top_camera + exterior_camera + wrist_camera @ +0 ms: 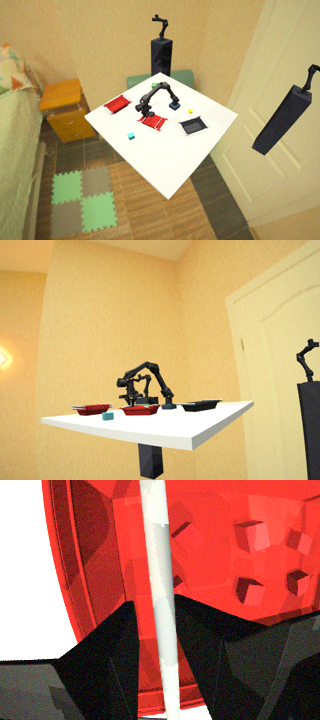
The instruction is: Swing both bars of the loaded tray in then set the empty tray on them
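Now: the dark grey tray 25 cm behind my gripper tip, 44 cm to the left of it and 1 cm below it. From my gripper tip the other things lie so: cyan block 26 cm ahead, 4 cm to the left, 3 cm below; pale cylinder 18 cm behind, 19 cm to the right, 2 cm below; yellow disc 44 cm behind, 29 cm to the left, 4 cm below.
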